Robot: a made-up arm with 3 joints. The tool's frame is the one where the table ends.
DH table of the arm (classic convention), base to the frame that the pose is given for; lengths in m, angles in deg. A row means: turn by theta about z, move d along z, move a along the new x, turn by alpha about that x. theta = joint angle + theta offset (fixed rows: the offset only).
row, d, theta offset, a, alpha
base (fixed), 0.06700, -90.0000, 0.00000, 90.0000
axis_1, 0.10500, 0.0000, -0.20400, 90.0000
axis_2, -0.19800, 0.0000, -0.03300, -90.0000
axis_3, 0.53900, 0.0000, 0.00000, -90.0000
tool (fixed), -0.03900, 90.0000, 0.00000, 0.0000
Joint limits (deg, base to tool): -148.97..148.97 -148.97..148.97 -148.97..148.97
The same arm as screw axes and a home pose.
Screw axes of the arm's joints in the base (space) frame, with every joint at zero. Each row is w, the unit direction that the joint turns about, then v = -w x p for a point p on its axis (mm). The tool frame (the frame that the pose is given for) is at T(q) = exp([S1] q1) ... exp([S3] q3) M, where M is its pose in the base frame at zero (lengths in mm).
S1: w -1 0 0 v 0.0 -67.0 0.0
S2: w 0 0 -1 v -204.0 -105.0 0.0
S3: w -1 0 0 v 0.0 -265.0 237.0
M: xyz -644.0 237.0 226.0 (mm) rpy 0.00 0.00 0.00 (deg, as in URDF)
Joint limits (deg, base to tool): -148.97..148.97 -148.97..148.97 -148.97..148.97

